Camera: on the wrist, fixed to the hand. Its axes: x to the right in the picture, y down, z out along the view.
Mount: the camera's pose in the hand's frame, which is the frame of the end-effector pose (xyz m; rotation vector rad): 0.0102 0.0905 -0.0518 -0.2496 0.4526 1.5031
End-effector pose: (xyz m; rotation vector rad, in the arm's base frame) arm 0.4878 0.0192 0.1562 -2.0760 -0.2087 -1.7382
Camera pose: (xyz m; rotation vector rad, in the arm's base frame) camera 0.4772 -0.0850 0.1526 -1.1373 1.3647 -1.1015
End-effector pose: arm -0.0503 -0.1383 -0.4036 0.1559 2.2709 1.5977
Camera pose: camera -0.0883 -0.1492 -0.3066 -1.1212 -1.2538 -1.5545
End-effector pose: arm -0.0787 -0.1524 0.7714 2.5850 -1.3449 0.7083
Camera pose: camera -0.1641 -0.1960 0.8137 0.7321 -2.7113 1.0113
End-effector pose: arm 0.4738 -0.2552 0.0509 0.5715 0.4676 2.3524
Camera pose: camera 0.3933 -0.3223 0.0525 -0.1370 0.1419 -2.3384
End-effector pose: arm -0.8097 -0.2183 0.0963 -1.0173 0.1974 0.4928
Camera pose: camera -0.8409 -0.2206 -0.0037 -1.0722 1.3797 1.6586
